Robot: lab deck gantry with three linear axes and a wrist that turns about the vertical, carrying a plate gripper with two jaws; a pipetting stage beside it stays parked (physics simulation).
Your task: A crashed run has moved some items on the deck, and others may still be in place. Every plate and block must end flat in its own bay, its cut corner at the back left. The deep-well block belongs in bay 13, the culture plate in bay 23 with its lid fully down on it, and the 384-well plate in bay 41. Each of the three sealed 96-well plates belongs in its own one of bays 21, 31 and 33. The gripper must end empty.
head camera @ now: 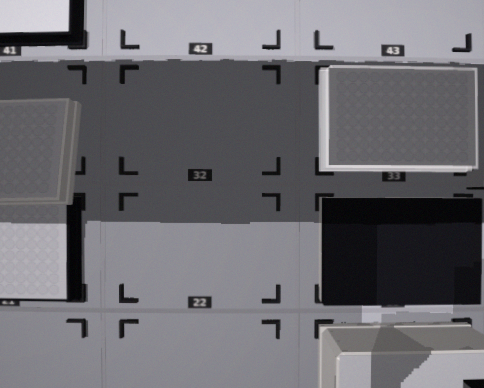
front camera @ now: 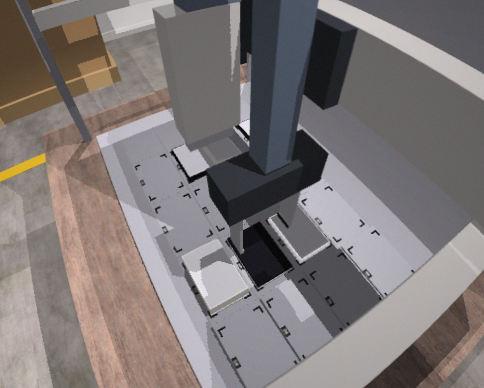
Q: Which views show the black lid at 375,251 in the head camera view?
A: The head camera view and the front camera view: all of them.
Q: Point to a deep-well block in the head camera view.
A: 404,347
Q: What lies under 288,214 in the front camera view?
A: My gripper.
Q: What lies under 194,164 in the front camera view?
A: A black-edged sealed 96-well plate.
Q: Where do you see a deep-well block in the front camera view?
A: At 219,283
